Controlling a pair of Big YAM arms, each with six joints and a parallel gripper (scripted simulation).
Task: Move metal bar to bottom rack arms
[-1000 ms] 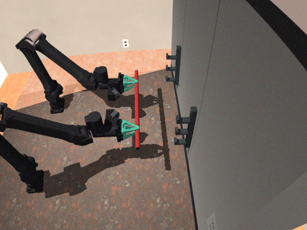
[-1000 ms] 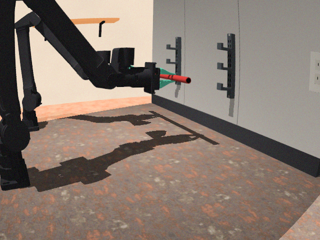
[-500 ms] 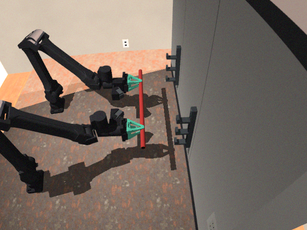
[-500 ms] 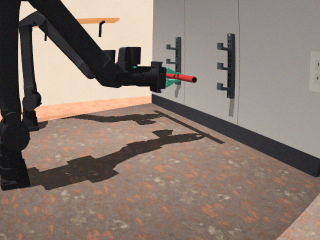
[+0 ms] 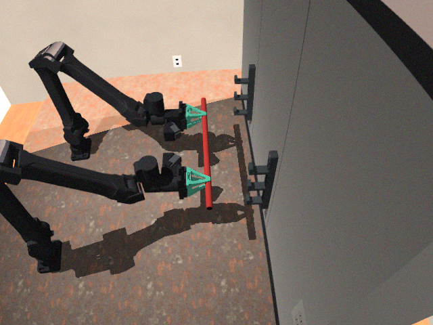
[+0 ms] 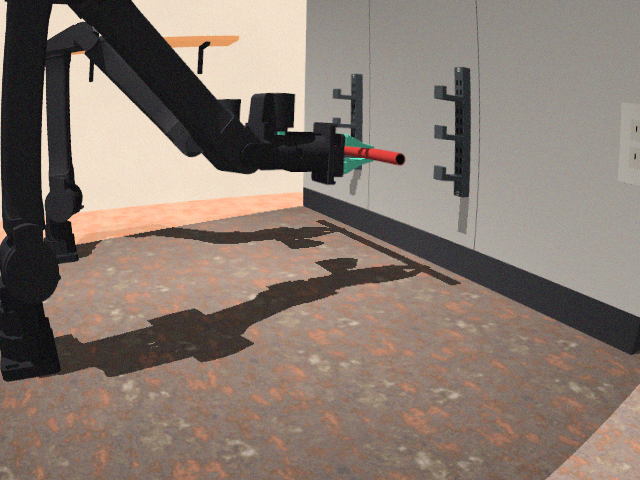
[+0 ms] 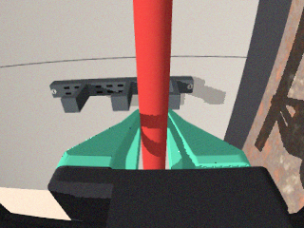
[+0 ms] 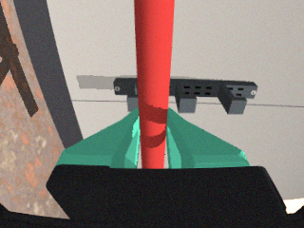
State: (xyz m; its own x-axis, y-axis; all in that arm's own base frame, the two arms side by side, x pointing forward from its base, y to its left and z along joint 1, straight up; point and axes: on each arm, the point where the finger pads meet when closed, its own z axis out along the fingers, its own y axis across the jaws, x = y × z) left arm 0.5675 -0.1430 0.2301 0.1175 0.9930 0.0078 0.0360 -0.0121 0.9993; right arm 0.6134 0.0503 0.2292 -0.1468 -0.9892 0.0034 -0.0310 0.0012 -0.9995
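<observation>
The red metal bar lies 10 mm behind my right hand and 150 mm to the left of it. Also, from my right hand: grey wall (330 mm ahead, 120 mm to the left, 220 mm above); then dark baseboard (180 mm ahead, 110 mm to the left, 200 mm below).
Right now the red metal bar is 150 mm to the right of my left hand and 10 mm ahead of it. The rest, counted from my left hand: grey wall (340 mm ahead, 220 mm above, 180 mm to the right); then dark baseboard (200 mm below, 190 mm to the right, 190 mm ahead).
</observation>
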